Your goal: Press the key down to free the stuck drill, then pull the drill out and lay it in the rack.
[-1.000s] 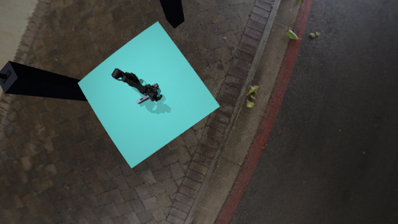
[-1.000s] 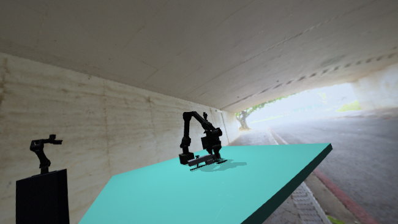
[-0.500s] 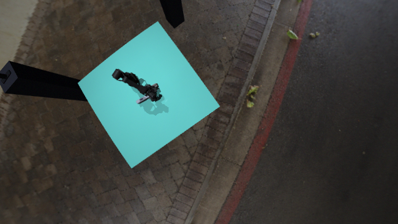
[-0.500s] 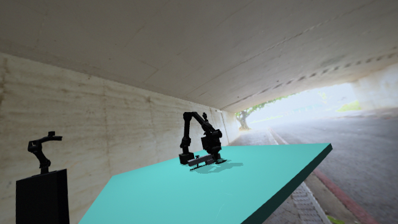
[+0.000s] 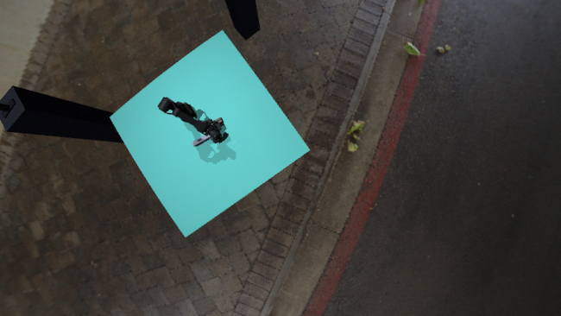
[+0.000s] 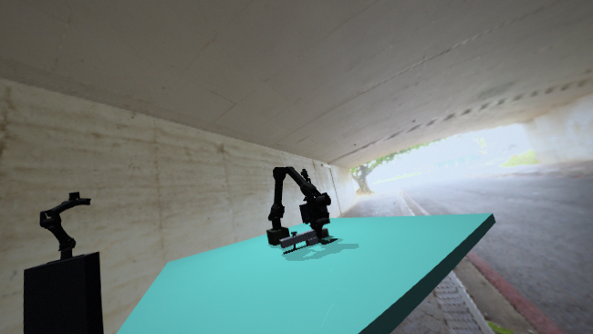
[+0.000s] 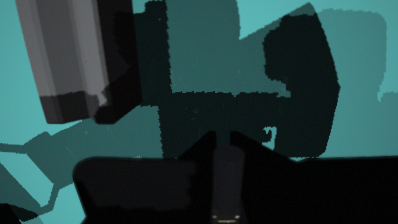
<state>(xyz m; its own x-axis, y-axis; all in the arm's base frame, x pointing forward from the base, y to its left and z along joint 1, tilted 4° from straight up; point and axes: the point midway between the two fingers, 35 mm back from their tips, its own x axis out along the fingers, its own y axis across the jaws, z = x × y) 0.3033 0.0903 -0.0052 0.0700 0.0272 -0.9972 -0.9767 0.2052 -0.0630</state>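
The drill is 10 mm behind my gripper tip, 50 mm to the right of it and 30 mm above it. The rest, counted from my gripper tip: small block: 60 mm behind, 70 mm to the left; long grey fixture: 20 mm behind, 110 mm to the right, 20 mm above.
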